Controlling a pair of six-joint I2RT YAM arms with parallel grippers.
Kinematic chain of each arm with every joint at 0, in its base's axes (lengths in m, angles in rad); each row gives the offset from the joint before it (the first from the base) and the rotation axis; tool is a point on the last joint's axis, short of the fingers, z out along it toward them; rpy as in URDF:
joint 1: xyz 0 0 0.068 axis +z
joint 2: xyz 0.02 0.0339 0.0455 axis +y
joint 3: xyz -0.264 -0.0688 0 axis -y
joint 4: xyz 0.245 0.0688 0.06 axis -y
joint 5: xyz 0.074 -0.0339 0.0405 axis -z
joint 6: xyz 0.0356 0 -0.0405 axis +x
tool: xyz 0 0 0 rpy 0 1.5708 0
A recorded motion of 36 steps. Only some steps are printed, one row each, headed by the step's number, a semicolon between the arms.
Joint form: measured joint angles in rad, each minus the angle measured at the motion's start. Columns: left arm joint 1, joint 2, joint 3, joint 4, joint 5, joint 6; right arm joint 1, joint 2, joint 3, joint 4, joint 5, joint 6.
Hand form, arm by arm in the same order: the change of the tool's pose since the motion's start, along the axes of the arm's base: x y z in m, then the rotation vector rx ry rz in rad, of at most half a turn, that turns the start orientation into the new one. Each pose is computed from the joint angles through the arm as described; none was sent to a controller.
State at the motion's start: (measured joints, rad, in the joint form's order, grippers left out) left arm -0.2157 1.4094 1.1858 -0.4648 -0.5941 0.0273; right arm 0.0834 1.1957 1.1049 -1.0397 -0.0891 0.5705
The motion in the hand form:
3: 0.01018 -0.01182 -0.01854 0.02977 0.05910 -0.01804; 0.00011 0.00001 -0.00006 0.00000 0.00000 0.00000
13: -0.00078 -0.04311 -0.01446 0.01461 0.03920 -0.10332; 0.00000 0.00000 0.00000 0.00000 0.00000 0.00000
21: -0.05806 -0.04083 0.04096 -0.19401 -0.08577 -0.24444; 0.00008 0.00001 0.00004 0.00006 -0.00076 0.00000
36: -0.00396 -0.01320 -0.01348 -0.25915 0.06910 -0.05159; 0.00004 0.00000 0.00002 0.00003 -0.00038 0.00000
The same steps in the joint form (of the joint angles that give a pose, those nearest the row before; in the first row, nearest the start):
3: -0.0309 0.0641 0.0000 0.0019 -0.0198 0.0038; 0.0000 0.0004 0.0000 0.0004 0.0000 0.0000
13: -0.1350 0.0488 0.0000 -0.0057 -0.0259 -0.0225; 0.0000 0.0000 0.0000 0.0000 0.0000 0.0000
21: -0.1816 -0.1911 0.0000 -0.1019 0.1461 -0.1023; 0.0000 0.0000 0.0000 0.0008 0.0000 0.0000
36: -0.0240 0.0141 0.0000 -0.0915 0.2022 -0.2029; 0.0000 0.0000 0.0000 0.0004 0.0000 0.0000

